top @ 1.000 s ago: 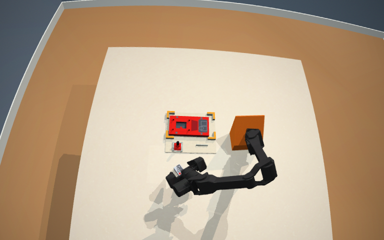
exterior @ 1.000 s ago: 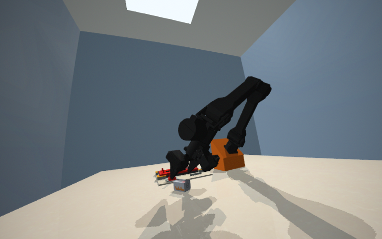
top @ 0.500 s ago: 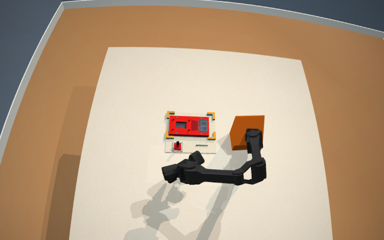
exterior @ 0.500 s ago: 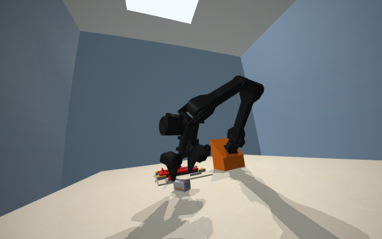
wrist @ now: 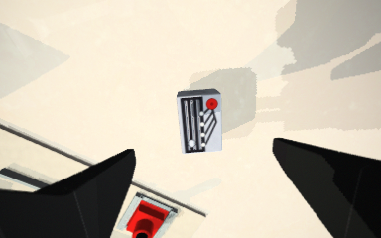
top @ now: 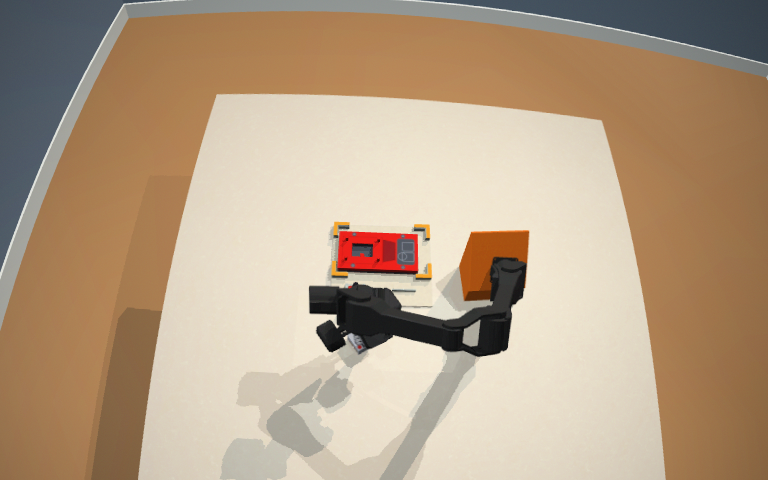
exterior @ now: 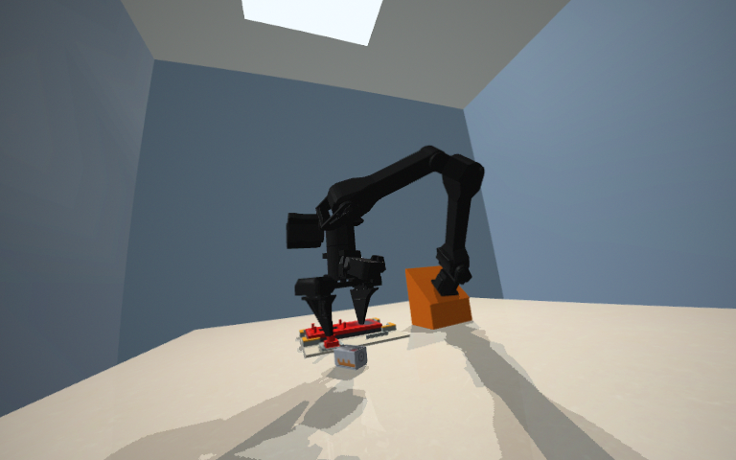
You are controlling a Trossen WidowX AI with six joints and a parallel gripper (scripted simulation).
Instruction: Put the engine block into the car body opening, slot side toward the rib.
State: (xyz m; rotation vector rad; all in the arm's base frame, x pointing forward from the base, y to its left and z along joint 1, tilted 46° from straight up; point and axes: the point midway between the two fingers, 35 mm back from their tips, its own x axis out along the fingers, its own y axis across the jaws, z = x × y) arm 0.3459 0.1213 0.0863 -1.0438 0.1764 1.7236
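Right now the engine block is 50 mm below my gripper tip and 10 mm behind it. Round my gripper tip: fixture 220 mm to the right, 50 mm below, 50 mm behind.
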